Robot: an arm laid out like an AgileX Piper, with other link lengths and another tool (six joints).
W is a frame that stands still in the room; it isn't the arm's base.
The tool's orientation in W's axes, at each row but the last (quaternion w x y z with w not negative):
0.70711 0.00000 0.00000 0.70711
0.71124 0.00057 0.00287 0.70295
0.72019 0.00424 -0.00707 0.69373
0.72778 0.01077 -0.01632 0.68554
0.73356 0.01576 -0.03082 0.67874
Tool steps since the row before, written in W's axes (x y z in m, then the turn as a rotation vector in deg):
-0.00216 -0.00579 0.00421 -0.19 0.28 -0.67
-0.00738 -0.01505 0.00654 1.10 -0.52 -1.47
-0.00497 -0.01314 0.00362 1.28 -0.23 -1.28
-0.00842 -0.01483 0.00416 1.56 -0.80 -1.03
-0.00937 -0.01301 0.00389 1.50 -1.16 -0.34
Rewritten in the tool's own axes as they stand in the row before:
-0.00579 0.00216 0.00421 0.28 0.19 -0.67
-0.01516 0.00723 0.00646 -0.50 -1.11 -1.47
-0.01326 0.00446 0.00385 -0.20 -1.28 -1.28
-0.01513 0.00749 0.00480 -0.74 -1.60 -1.01
-0.01340 0.00825 0.00495 -1.06 -1.58 -0.30

